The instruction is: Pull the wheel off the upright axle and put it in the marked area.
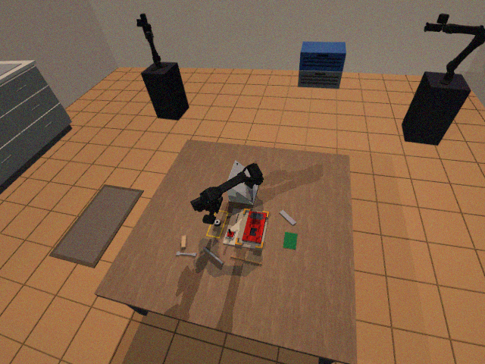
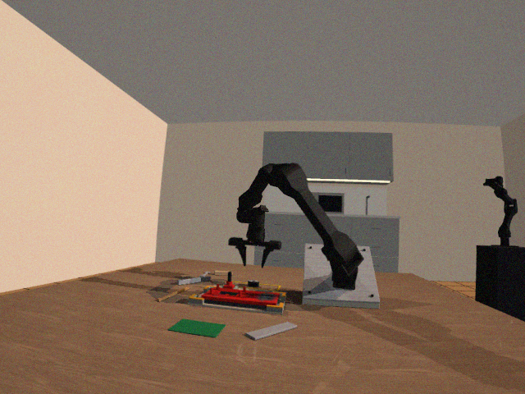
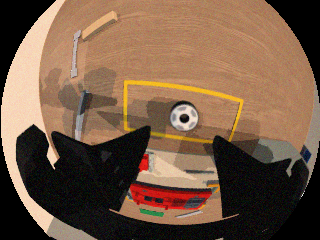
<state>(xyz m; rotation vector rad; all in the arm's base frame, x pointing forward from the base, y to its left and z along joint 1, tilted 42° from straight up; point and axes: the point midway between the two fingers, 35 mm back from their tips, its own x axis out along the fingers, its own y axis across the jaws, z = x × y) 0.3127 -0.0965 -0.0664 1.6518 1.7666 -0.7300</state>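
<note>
Now: the black wheel 6 cm below my gripper tip. The rest, counted from my gripper tip: wooden block (17 cm ahead, 14 cm to the right, 6 cm below); then green pad (45 cm to the left, 7 cm below); then thin wooden stick (24 cm to the left, 18 cm ahead, 6 cm below).
</note>
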